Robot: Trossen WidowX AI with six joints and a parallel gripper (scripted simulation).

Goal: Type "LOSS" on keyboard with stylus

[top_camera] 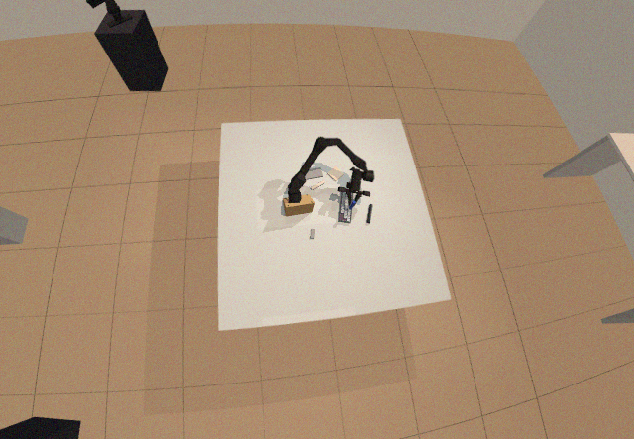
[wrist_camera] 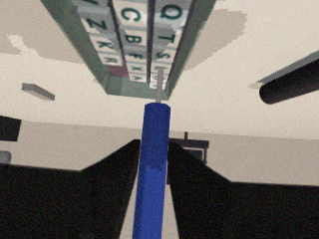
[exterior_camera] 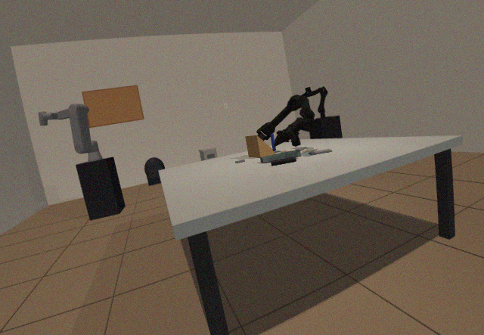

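Now: the dark bar 130 mm ahead of my gripper tip, 70 mm below it and 20 mm to the right of it. The rest, counted from my gripper tip: pale rod 180 mm behind, 170 mm to the left, 70 mm below; then blue stylus 10 mm below; then grey stylus tip 50 mm below.
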